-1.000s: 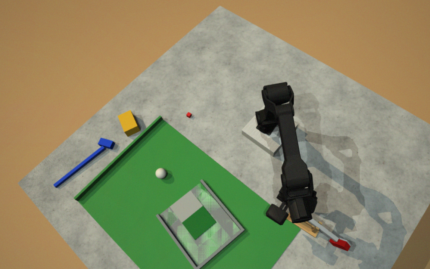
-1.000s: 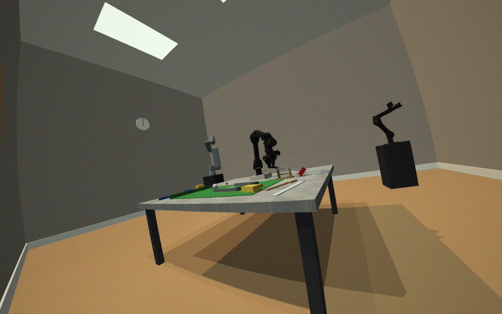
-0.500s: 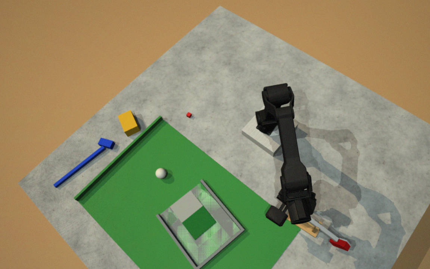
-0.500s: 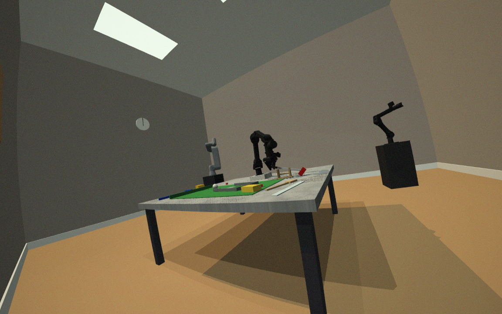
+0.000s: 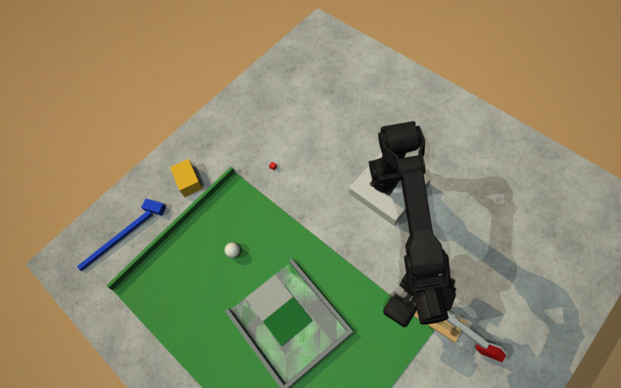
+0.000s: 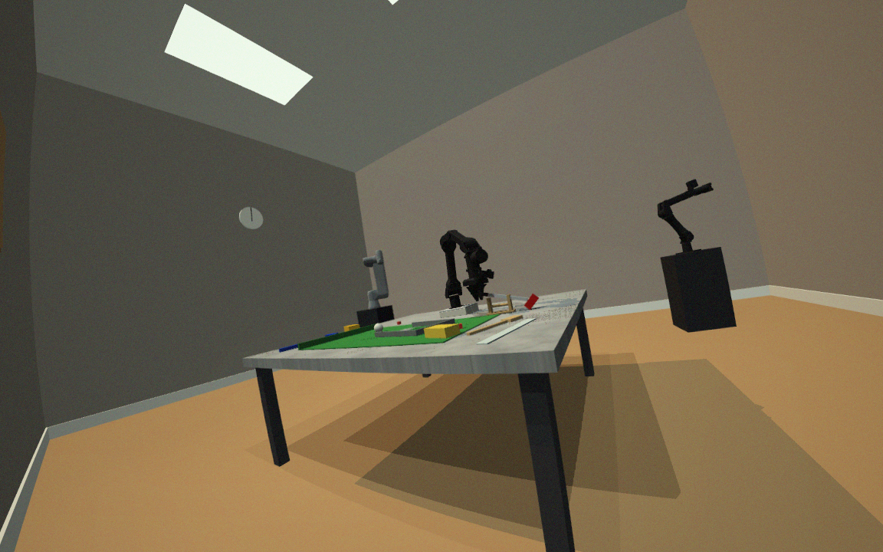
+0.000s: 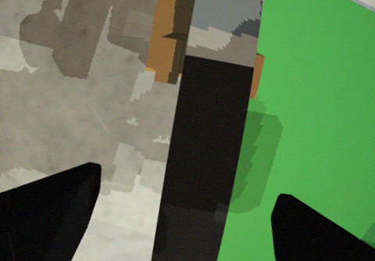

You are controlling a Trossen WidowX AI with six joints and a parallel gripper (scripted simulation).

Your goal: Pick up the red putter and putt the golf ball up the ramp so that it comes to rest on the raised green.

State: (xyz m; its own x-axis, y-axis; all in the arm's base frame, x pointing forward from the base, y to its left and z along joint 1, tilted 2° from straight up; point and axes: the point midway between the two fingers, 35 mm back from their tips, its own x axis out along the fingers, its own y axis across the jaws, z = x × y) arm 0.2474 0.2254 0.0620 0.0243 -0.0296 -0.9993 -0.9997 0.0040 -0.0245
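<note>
Now: gripper tip 10 mm past the red putter and 110 mm to the right of it. Also, from my gripper tip: white golf ball: 150 mm ahead, 460 mm to the right, 50 mm below; dark green rail: 190 mm ahead, 660 mm to the right, 60 mm below; green mat: 230 mm ahead, 300 mm to the right, 70 mm below.
</note>
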